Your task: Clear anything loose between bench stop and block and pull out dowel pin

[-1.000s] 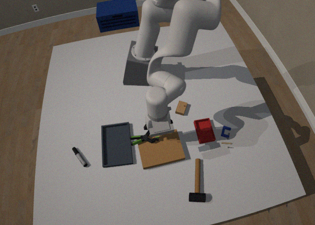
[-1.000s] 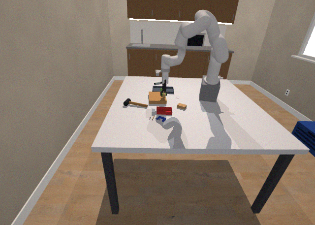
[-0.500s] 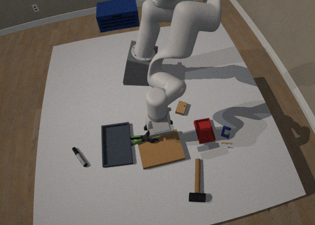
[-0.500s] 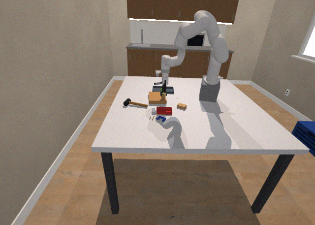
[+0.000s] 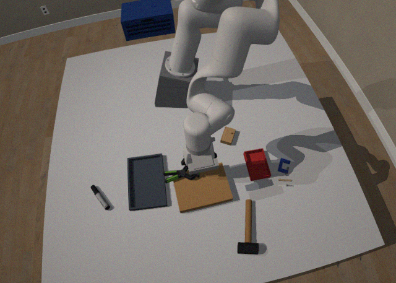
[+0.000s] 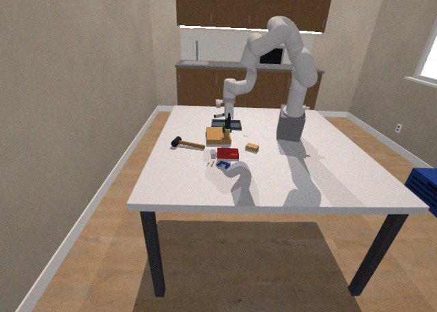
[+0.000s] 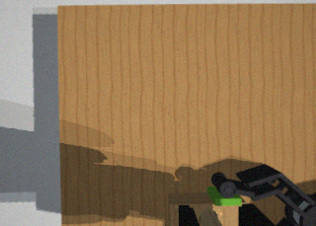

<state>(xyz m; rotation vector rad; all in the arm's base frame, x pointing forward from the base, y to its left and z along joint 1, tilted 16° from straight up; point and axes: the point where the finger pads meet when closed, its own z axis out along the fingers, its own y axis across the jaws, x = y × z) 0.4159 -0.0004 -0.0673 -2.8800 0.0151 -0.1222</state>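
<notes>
The dowel pin is 30 mm below my hand. Also, from my hand: red box (230 mm to the left, 80 mm below, 20 mm ahead); then grey tray (210 mm to the right, 80 mm below, 20 mm behind); then small wooden block (50 mm below).
</notes>
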